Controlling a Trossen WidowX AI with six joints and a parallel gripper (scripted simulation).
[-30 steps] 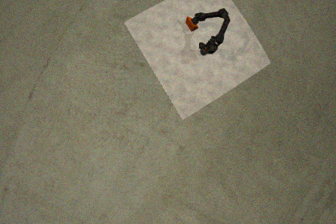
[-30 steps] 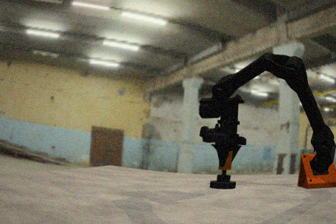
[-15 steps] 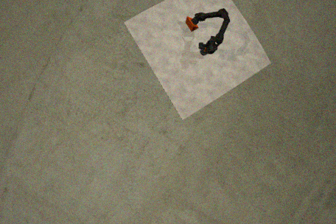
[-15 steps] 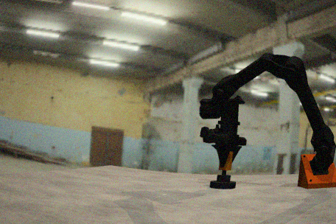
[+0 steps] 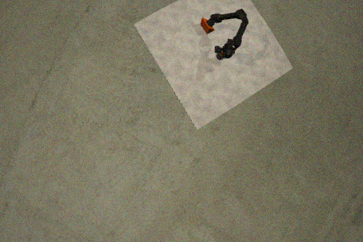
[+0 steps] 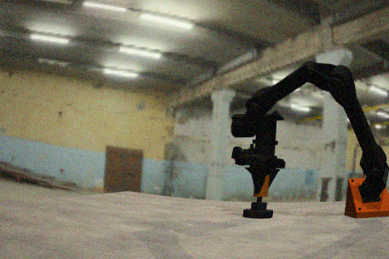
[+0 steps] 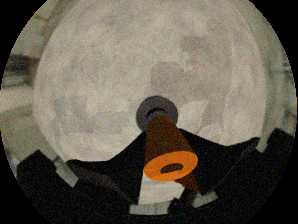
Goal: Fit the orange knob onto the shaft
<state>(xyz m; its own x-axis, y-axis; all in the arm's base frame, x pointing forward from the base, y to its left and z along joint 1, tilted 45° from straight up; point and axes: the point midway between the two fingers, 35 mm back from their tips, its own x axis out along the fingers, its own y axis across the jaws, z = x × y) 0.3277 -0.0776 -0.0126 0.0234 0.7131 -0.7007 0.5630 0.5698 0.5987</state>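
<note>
Right now the orange knob is 20 mm above my gripper tip. Round my gripper tip: round dark pedestal 40 mm below.
</note>
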